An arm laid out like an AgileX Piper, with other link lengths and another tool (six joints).
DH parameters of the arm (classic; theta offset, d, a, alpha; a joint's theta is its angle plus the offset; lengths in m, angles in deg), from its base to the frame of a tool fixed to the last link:
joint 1: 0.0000 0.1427 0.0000 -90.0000
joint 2: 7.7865 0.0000 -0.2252 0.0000
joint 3: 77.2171 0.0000 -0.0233 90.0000
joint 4: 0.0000 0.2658 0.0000 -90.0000
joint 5: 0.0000 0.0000 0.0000 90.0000
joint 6: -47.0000 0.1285 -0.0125 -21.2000
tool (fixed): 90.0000 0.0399 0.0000 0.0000
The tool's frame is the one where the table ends.
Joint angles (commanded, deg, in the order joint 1, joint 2, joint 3, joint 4, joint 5, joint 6), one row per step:
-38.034, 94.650, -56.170, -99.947, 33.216, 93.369
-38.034, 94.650, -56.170, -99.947, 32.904, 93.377
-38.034, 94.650, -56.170, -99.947, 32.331, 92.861
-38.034, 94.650, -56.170, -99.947, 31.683, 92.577
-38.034, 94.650, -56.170, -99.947, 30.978, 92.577
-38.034, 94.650, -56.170, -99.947, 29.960, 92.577
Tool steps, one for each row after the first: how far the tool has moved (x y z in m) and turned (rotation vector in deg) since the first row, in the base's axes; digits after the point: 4 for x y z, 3 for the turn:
0.0007, 0.0005, -0.0003, 0.169, -0.069, 0.253
0.0019, 0.0014, -0.0011, 0.339, 0.273, 0.923
0.0033, 0.0024, -0.0019, 0.606, 0.393, 1.567
0.0048, 0.0035, -0.0026, 0.979, 0.251, 2.148
0.0070, 0.0052, -0.0037, 1.517, 0.046, 2.987

